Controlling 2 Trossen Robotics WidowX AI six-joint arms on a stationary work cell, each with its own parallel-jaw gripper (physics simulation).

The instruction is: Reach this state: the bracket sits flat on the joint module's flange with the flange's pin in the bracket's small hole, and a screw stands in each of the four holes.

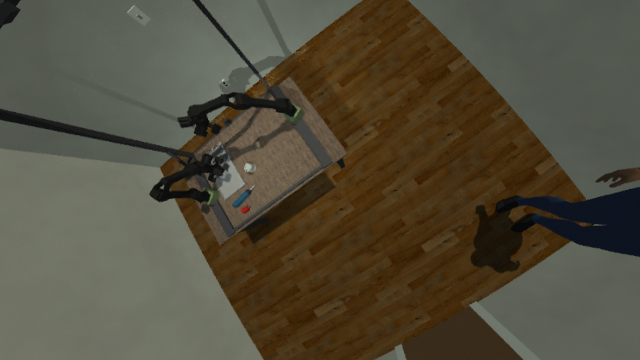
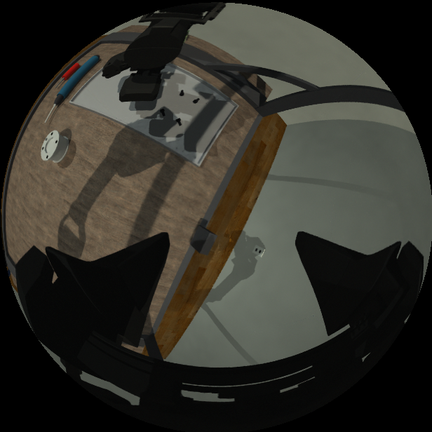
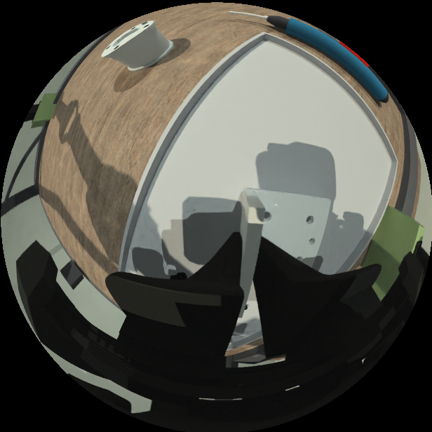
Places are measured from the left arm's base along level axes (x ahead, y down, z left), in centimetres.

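Pixels of known places: left gripper, fingertip midpoint: (image 1: 207, 126); right gripper, fingertip midpoint: (image 1: 223, 170); left arm's base, link origin: (image 1: 291, 111); right arm's base, link origin: (image 1: 206, 196).
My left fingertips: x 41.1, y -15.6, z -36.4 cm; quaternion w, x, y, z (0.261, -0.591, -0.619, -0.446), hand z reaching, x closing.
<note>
Ahead of a thing's pixels: the offset from my left fingertips to its top centre. "spot": to the spot under its first point.
The white joint module {dx +9.8, dy +18.6, dz +30.4 cm} (image 1: 249, 168) (image 2: 54, 146) (image 3: 137, 47) stands on the table beside the tray, its holed flange facing up. The pale grey bracket (image 3: 295, 210) is in the tray area, one wall upright and a plate with holes beside it. My right gripper (image 1: 216, 172) (image 3: 243, 238) is shut on the bracket's upright wall; its fingers hide part of the bracket. Several black screws (image 2: 179, 121) (image 3: 177, 275) lie loose in the tray. My left gripper (image 2: 235, 239) is open and empty, out over the table's edge, away from bracket and module.
The shallow white tray {dx +25.6, dy +23.4, dz +10.1 cm} (image 1: 231, 187) (image 2: 90, 95) (image 3: 240, 110) lies beneath my right gripper. A blue screwdriver {spot: dx +31.5, dy +21.3, dz +39.3 cm} (image 1: 242, 198) (image 2: 77, 80) (image 3: 335, 52) lies beyond the tray, beside a red tool {dx +35.7, dy +21.6, dz +45.9 cm} (image 1: 245, 209) (image 2: 71, 71). Dark frame bars cross above the table. A person (image 1: 580, 215) stands far off.
</note>
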